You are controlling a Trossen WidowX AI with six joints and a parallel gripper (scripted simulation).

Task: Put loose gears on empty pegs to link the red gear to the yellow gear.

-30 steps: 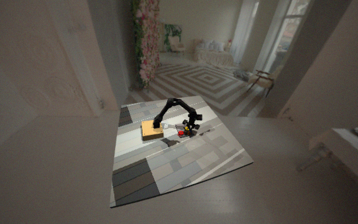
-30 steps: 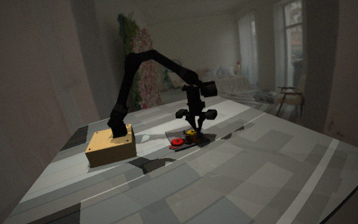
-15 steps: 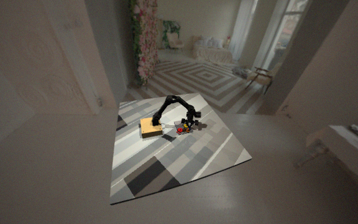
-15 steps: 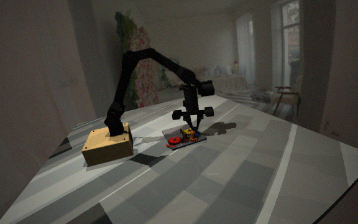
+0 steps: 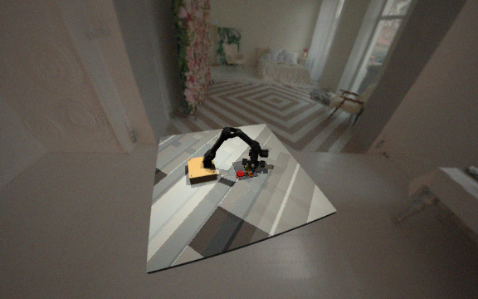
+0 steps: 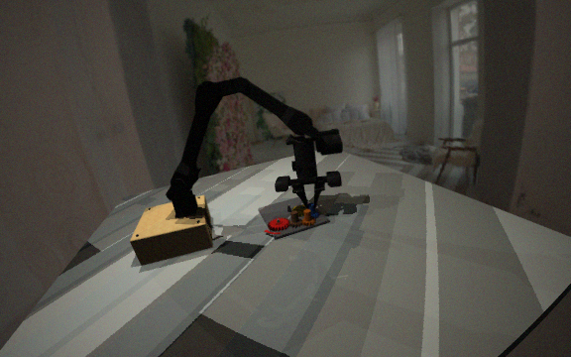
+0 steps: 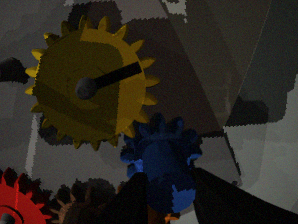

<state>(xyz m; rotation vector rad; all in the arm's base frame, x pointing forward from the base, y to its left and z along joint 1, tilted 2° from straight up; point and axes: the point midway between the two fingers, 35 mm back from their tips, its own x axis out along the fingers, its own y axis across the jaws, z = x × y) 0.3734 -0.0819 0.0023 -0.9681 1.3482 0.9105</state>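
Right now the blue gear is 1 cm below my gripper tip. Round my gripper tip: red gear 11 cm behind, 2 cm below; orange gear 2 cm behind, 3 cm to the right, 1 cm below; yellow gear 2 cm behind, 5 cm to the left, 2 cm below.
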